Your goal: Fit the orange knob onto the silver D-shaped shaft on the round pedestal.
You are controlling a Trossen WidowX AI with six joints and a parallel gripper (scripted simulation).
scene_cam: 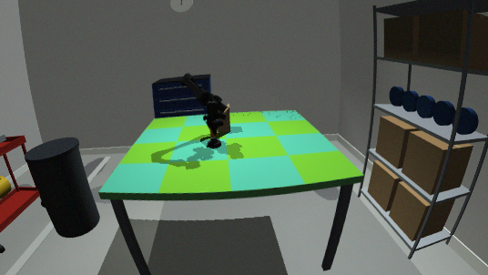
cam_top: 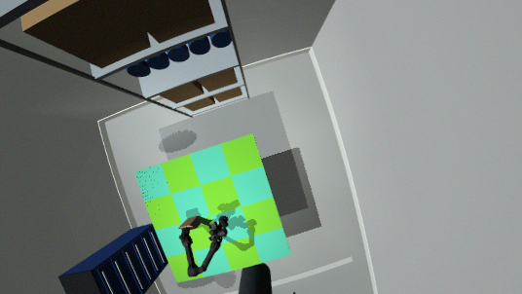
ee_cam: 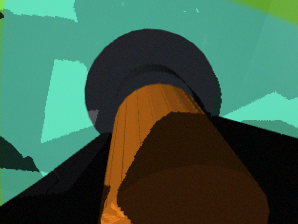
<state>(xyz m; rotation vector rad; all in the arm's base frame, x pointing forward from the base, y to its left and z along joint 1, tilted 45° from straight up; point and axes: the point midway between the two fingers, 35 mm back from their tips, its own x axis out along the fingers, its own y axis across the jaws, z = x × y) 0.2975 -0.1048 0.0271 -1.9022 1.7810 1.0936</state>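
The orange knob lies 3 cm above my gripper tip. From my gripper tip the other things lie so: dark round pedestal: 4 cm below.
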